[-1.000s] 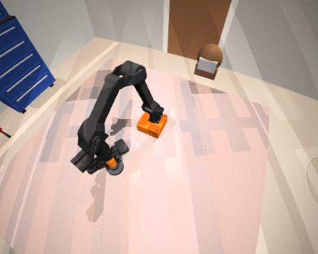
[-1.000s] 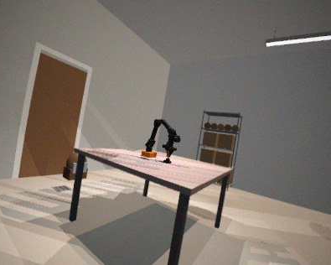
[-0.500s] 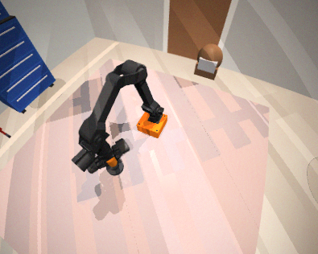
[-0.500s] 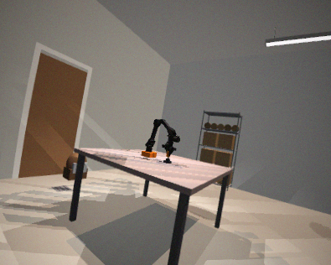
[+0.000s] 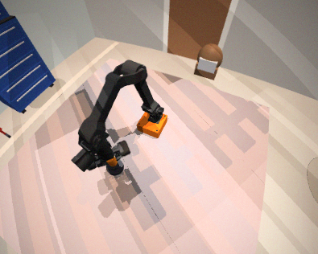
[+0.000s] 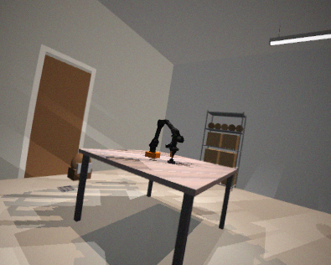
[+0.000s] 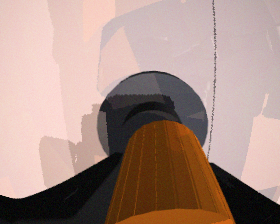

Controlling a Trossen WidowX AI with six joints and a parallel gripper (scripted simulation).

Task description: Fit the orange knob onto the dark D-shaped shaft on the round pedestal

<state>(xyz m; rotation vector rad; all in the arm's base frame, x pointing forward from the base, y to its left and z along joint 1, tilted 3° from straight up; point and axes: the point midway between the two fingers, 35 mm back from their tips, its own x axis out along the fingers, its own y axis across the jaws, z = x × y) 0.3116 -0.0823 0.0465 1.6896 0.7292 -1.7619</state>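
The orange knob lies 20 mm above my gripper tip. Also, from my gripper tip: round pedestal 40 mm below, 10 mm ahead.
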